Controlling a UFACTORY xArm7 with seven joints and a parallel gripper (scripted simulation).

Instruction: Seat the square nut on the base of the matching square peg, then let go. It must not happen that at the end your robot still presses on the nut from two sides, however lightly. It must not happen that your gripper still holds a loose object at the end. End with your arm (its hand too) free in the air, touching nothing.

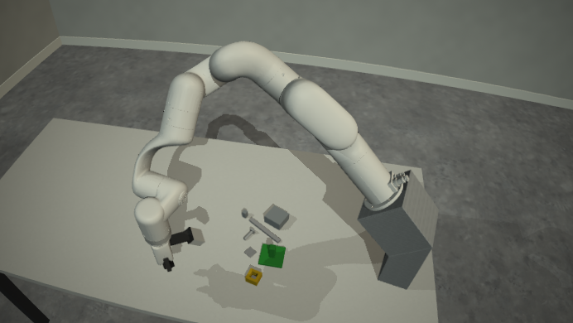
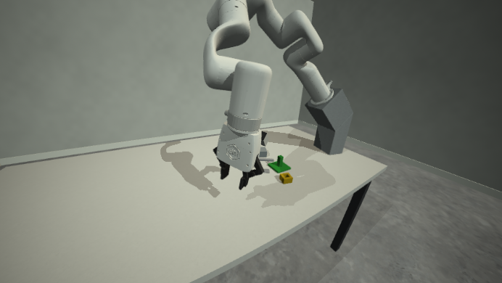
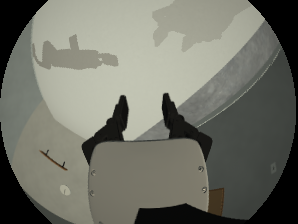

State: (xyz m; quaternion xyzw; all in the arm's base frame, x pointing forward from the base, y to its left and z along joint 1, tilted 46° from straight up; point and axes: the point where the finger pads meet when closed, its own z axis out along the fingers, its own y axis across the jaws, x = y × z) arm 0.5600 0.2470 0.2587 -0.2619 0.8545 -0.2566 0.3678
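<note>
Now: the small flat piece 220 mm behind my hand, 150 mm to the right of it and 130 mm below it. Round my hand: grey block 290 mm behind, 300 mm to the right, 120 mm below; thin grey bar 260 mm behind, 240 mm to the right, 130 mm below; small bolt 210 mm behind, 220 mm to the right, 120 mm below.
</note>
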